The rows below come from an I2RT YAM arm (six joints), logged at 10 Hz.
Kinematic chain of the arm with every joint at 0, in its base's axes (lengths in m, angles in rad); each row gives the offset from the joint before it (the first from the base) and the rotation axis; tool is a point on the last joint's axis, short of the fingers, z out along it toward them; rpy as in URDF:
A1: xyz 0 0 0.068 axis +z
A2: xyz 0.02 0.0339 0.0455 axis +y
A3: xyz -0.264 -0.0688 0 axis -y
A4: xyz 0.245 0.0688 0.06 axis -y
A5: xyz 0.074 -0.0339 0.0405 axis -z
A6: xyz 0.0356 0 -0.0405 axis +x
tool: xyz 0 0 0 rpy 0 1.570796 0
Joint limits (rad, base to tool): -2.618..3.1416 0..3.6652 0..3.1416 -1.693..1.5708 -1.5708..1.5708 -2.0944..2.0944
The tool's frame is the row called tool.
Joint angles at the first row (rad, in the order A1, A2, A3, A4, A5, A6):
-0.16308, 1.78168, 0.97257, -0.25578, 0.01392, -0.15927
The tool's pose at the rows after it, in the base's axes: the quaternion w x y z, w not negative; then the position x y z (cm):
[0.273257 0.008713 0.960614 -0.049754 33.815 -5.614 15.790]
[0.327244 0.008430 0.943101 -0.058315 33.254 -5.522 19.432]
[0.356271 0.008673 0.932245 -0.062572 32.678 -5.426 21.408]
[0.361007 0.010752 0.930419 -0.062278 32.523 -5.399 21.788]
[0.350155 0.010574 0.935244 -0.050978 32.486 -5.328 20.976]
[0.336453 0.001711 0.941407 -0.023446 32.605 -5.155 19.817]
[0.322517 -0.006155 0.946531 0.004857 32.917 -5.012 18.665]
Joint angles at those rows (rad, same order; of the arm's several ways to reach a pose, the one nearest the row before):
-0.16307, 1.73897, 0.98861, -0.25769, 0.01393, -0.14896
-0.16308, 1.63023, 0.99392, -0.25692, 0.01392, -0.15011
-0.16309, 1.56691, 0.99356, -0.25732, 0.01354, -0.14973
-0.16308, 1.55395, 0.99357, -0.26037, 0.01316, -0.14515
-0.16308, 1.56845, 0.98211, -0.26111, -0.00477, -0.13866
-0.16308, 1.59668, 0.97258, -0.26074, -0.05817, -0.13866
-0.16309, 1.63405, 0.97257, -0.26073, -0.11235, -0.13829

